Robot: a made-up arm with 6 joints. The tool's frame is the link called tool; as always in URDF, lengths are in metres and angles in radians. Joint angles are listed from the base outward. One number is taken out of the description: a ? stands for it. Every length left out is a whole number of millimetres.
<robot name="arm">
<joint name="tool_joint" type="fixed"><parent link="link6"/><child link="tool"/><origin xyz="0.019 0.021 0" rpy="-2.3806 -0.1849 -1.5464"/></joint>
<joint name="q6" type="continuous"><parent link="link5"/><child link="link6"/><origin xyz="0.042 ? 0" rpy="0 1.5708 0"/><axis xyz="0 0 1"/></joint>
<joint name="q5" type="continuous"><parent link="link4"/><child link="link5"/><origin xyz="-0.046 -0.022 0" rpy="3.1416 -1.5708 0"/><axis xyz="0 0 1"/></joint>
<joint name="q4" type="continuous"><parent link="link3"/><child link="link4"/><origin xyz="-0.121 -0.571 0" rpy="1.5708 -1.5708 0"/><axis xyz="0 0 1"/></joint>
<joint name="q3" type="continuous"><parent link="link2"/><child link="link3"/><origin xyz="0.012 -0.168 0" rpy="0 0 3.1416"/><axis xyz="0 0 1"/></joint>
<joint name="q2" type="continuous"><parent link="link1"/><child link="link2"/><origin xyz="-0.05 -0.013 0" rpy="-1.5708 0 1.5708"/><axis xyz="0 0 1"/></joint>
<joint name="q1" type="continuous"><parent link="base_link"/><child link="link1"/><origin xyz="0.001 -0.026 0.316" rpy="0 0 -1.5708"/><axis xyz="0 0 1"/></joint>
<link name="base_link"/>
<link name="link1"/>
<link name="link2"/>
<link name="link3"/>
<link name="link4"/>
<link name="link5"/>
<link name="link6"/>
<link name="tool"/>
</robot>
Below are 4 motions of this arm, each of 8 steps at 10 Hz.
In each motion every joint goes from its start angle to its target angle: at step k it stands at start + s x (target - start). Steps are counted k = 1, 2, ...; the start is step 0. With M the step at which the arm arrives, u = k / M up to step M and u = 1 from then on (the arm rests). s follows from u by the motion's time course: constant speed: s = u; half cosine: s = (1 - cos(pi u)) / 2; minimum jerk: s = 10 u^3 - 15 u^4 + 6 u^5.
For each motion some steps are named. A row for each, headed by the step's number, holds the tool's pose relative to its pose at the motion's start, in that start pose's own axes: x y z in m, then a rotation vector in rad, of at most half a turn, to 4 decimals.
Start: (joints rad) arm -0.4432 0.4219 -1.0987 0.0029 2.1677 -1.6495
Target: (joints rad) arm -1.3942 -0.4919 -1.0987 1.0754 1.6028 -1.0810
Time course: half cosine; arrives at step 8
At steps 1, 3, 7, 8:
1: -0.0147 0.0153 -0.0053 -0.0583 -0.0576 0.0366
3: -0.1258 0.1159 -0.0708 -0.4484 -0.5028 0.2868
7: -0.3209 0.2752 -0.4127 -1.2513 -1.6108 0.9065
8: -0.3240 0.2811 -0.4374 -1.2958 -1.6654 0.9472

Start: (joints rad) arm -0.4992 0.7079 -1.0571 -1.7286 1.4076 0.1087
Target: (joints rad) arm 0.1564 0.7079 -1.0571 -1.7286 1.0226 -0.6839
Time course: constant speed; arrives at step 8
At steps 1, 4, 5, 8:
1: 0.0030 0.0242 0.0336 -0.0888 0.0057 0.1248
4: 0.0024 0.1145 0.1233 -0.4026 0.0600 0.4745
5: -0.0012 0.1499 0.1484 -0.5217 0.0904 0.5806
8: -0.0231 0.2683 0.2045 -0.9170 0.2180 0.8583

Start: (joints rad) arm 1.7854 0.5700 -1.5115 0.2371 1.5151 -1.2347
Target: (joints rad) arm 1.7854 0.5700 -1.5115 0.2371 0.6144 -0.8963
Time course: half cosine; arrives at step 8
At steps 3, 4, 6, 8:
3: -0.0006 0.0030 0.0136 -0.2314 -0.1834 -0.0309
4: -0.0014 0.0063 0.0212 -0.3694 -0.3049 -0.0387
6: -0.0039 0.0146 0.0330 -0.6131 -0.5418 -0.0279
8: -0.0052 0.0187 0.0370 -0.7095 -0.6437 -0.0130

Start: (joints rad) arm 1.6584 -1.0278 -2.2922 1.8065 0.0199 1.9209
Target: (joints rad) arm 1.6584 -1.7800 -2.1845 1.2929 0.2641 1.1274
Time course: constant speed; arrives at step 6
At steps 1, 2, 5, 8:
1: -0.0657 -0.0228 0.0458 -0.1287 0.1960 0.0917
2: -0.1290 -0.0373 0.0959 -0.2387 0.4057 0.1792
5: -0.2994 -0.0313 0.2620 -0.4419 1.0948 0.4251
8: -0.3486 -0.0137 0.3198 -0.4622 1.3366 0.5047

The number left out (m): -0.029
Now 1 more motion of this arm.
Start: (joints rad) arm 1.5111 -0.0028 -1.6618 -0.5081 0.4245 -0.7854
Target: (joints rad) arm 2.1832 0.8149 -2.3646 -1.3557 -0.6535 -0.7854
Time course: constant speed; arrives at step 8
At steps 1, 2, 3, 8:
1: 0.0589 0.0156 -0.0041 -0.1074 -0.0368 0.1759
2: 0.1177 0.0398 -0.0075 -0.2097 -0.0868 0.3583
3: 0.1749 0.0726 -0.0098 -0.3064 -0.1494 0.5463
8: 0.3898 0.3475 -0.0045 -0.6872 -0.6270 1.5388

